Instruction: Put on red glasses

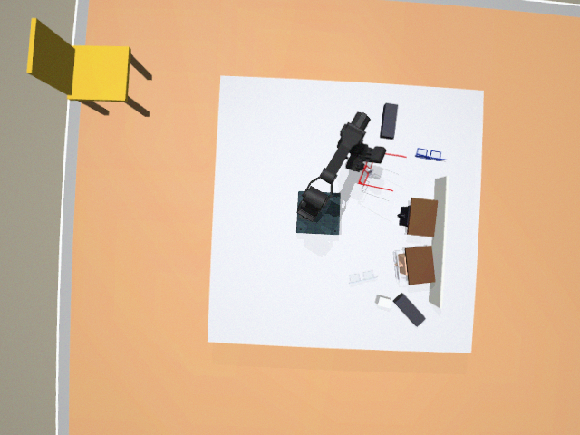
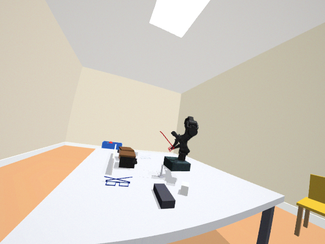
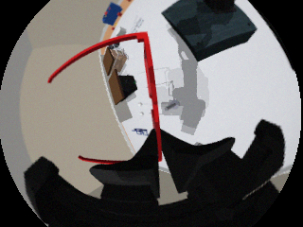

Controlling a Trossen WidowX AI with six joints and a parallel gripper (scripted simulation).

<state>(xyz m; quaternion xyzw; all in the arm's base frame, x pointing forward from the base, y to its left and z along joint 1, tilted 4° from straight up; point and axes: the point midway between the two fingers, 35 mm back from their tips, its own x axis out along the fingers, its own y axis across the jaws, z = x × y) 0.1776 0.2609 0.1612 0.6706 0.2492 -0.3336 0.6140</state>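
My gripper tip is 28 cm short of the dark-faced display head, 16 cm to the left of it and 15 cm above it. Round my gripper tip: grey panel: 43 cm ahead, 24 cm to the right, 15 cm below; upright pin: 4 cm ahead, 1 cm to the right, 18 cm below; skin-toned display head: 33 cm ahead, 38 cm to the right, 15 cm below.
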